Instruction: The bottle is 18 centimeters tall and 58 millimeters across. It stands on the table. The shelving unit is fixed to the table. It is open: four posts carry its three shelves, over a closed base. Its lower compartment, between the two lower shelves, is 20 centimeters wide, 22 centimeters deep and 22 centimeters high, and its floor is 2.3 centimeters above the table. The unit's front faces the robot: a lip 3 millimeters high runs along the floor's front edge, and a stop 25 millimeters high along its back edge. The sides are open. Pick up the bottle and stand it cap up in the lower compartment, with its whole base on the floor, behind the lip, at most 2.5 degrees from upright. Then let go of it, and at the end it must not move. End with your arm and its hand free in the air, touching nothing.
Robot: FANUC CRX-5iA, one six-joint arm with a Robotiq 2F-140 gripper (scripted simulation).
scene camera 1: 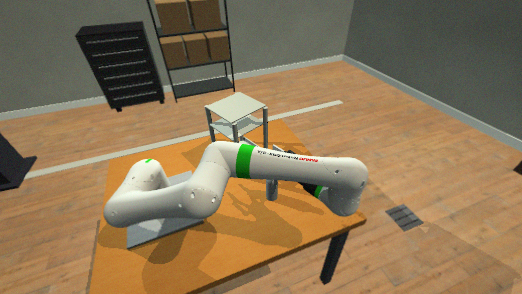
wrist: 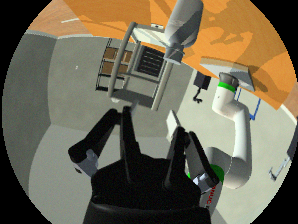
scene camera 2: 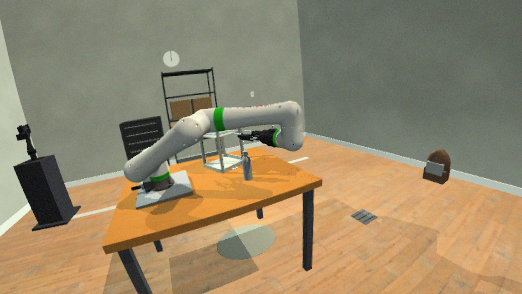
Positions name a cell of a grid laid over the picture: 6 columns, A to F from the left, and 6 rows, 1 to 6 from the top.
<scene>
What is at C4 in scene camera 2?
A shelving unit.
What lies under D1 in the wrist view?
A shelving unit.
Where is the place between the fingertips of the gripper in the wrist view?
D3
</scene>
